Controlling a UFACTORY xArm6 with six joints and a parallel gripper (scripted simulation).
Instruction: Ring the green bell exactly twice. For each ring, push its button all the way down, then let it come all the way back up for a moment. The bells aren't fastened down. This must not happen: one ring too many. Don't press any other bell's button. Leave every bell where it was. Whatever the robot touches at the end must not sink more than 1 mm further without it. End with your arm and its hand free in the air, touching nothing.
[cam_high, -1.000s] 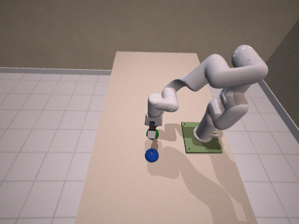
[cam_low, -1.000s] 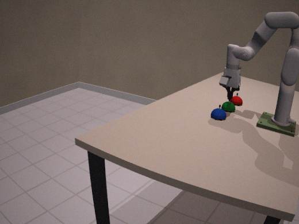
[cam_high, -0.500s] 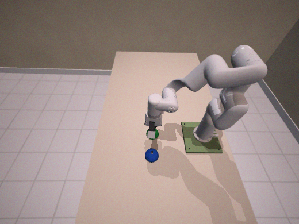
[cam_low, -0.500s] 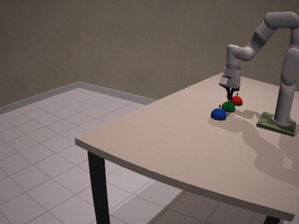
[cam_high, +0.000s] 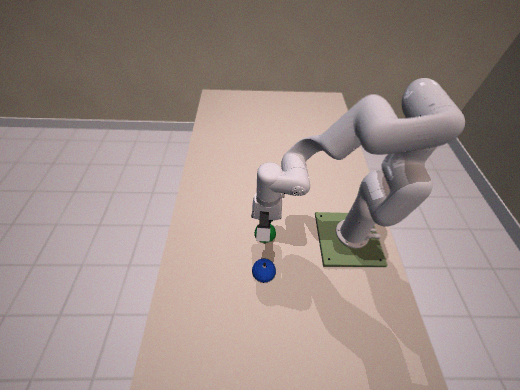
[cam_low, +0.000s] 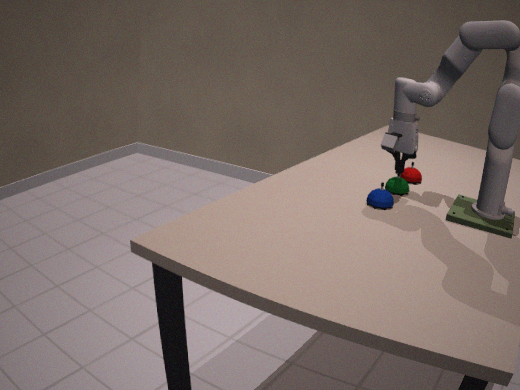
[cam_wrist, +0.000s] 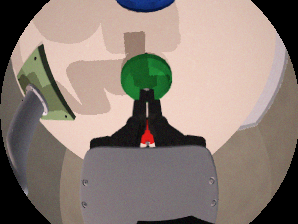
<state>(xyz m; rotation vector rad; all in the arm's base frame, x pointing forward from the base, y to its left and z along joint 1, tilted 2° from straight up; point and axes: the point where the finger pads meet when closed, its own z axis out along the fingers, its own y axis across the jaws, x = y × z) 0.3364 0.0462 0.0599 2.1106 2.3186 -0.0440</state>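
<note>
My gripper is now 40 mm above the green bell. Also, from my hand: red bell 150 mm to the right, 40 mm below, 10 mm ahead; then blue bell 150 mm to the left, 40 mm below, 20 mm behind.
</note>
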